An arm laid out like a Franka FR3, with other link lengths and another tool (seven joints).
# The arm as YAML. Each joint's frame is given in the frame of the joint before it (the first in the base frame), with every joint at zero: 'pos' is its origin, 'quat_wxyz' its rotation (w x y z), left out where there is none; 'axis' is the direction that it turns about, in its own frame. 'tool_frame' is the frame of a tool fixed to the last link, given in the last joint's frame.
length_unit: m
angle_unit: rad
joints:
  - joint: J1
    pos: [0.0, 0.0, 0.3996]
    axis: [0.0, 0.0, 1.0]
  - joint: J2
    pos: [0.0, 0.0, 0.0]
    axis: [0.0, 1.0, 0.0]
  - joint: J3
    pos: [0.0, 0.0, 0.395]
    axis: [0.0, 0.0, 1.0]
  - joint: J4
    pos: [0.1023, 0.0, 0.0]
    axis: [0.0, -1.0, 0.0]
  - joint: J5
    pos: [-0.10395, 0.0, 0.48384]
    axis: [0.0, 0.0, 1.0]
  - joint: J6
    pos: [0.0, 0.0, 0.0]
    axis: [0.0, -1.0, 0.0]
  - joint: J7
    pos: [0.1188, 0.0, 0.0]
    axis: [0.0, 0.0, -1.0]
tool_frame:
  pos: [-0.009, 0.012, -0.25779]
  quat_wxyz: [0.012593, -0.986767, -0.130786, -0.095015]
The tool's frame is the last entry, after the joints.
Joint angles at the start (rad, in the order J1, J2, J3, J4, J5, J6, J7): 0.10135 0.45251 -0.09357 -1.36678 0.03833 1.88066 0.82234
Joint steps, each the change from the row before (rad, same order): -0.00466 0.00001 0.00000 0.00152 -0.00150 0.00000 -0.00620; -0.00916 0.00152 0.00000 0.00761 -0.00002 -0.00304 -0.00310; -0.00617 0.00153 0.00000 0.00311 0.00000 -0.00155 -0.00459; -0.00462 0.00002 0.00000 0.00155 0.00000 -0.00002 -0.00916; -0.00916 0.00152 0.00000 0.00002 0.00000 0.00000 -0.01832; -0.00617 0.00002 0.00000 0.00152 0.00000 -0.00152 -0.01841; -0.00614 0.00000 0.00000 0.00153 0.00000 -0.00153 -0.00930; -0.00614 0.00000 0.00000 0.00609 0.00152 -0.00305 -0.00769; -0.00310 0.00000 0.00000 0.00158 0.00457 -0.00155 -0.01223; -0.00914 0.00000 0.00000 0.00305 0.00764 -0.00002 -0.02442; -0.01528 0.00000 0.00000 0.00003 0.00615 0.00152 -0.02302; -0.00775 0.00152 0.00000 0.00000 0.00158 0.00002 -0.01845
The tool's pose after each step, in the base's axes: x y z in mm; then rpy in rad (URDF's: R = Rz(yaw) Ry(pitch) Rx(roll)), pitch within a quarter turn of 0, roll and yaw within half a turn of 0. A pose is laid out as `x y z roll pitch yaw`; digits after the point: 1 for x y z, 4 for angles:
896.3 35.5 444.2 -3.1110 -0.2497 -0.5556
897.9 27.5 447.2 -3.1096 -0.2525 -0.5617
898.5 22.0 447.6 -3.1100 -0.2527 -0.5631
898.8 18.0 448.6 -3.1097 -0.2543 -0.5586
898.8 9.8 447.2 -3.1118 -0.2536 -0.5489
898.6 4.3 447.9 -3.1130 -0.2541 -0.5364
898.5 -1.1 448.7 -3.1136 -0.2544 -0.5330
899.2 -6.2 452.1 -3.1112 -0.2565 -0.5322
899.0 -7.9 452.9 -3.1079 -0.2549 -0.5249
899.4 -14.5 455.0 -3.1012 -0.2551 -0.5130
899.3 -26.9 455.3 -3.0964 -0.2549 -0.5079
898.9 -33.5 453.9 -3.0969 -0.2538 -0.4975

